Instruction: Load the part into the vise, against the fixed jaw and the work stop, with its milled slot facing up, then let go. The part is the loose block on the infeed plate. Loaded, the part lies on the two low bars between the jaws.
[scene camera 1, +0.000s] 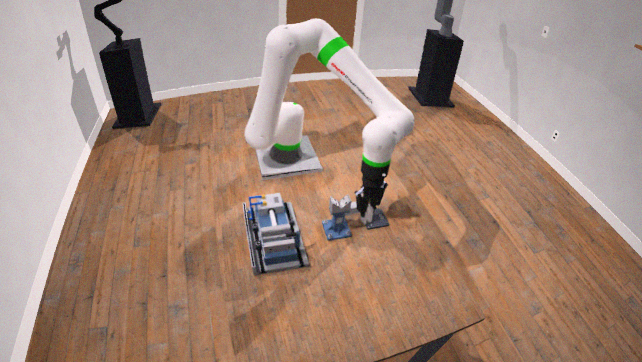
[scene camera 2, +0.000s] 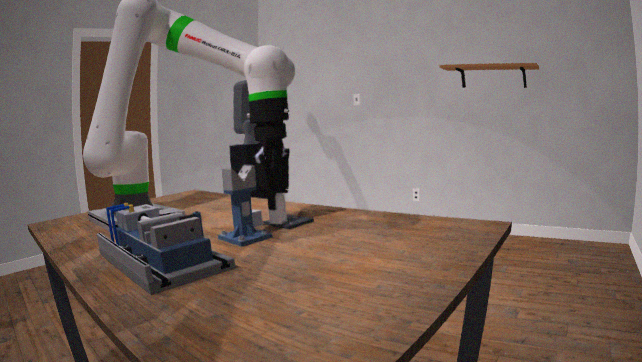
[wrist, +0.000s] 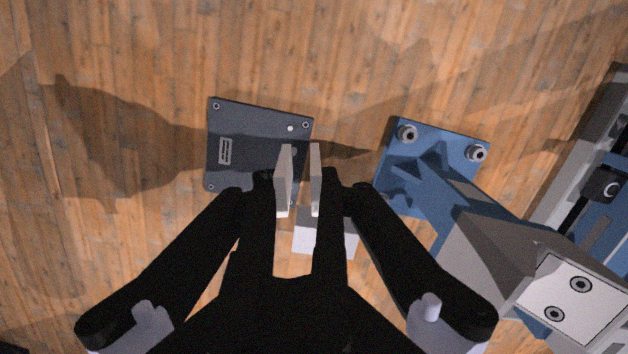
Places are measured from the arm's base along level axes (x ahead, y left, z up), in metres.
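Pixels of known places: gripper, fingertip midpoint: (scene camera 1: 365, 220) (scene camera 2: 278, 222) (wrist: 301, 159); arm's base, origin of the base link: (scene camera 1: 285, 154).
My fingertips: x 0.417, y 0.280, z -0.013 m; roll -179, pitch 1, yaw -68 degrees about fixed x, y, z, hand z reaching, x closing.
For each thing: its middle in the pictures, then the offset to it from my fingertips.
- light grey block, body centre: (wrist: 324, 231) (scene camera 2: 249, 219) (scene camera 1: 351, 208) 0.006 m up, 0.062 m back, 0.046 m right
- dark infeed plate, body centre: (wrist: 256, 156) (scene camera 2: 288, 221) (scene camera 1: 374, 218) 0.008 m down, 0.014 m back, 0.040 m left
- vise, body centre: (scene camera 2: 154, 238) (scene camera 1: 272, 228) 0.038 m up, 0.045 m ahead, 0.350 m right
The light grey block (scene camera 1: 354, 206) (scene camera 2: 256, 217) (wrist: 304, 240) lies on the table, off the dark infeed plate (scene camera 1: 381, 221) (scene camera 2: 301, 220) (wrist: 250, 125) and close to its edge. A finger hides its middle in the wrist view; I cannot tell where its slot faces. My gripper (scene camera 1: 368, 217) (scene camera 2: 278, 212) (wrist: 301, 159) points down over the plate's edge. It is shut to a narrow gap with nothing between its pale finger pads. The vise (scene camera 1: 279, 246) (scene camera 2: 186, 253) stands apart, on the left in both scene views; no part shows between its jaws.
A blue stand (scene camera 1: 339, 228) (scene camera 2: 243, 212) (wrist: 425, 195) with a grey V-shaped top stands between the vise and the infeed plate, close to the gripper. Blue tubing (scene camera 1: 251, 201) (scene camera 2: 111, 220) rises at the vise's rear. The robot's base plate (scene camera 1: 308, 156) is behind the vise.
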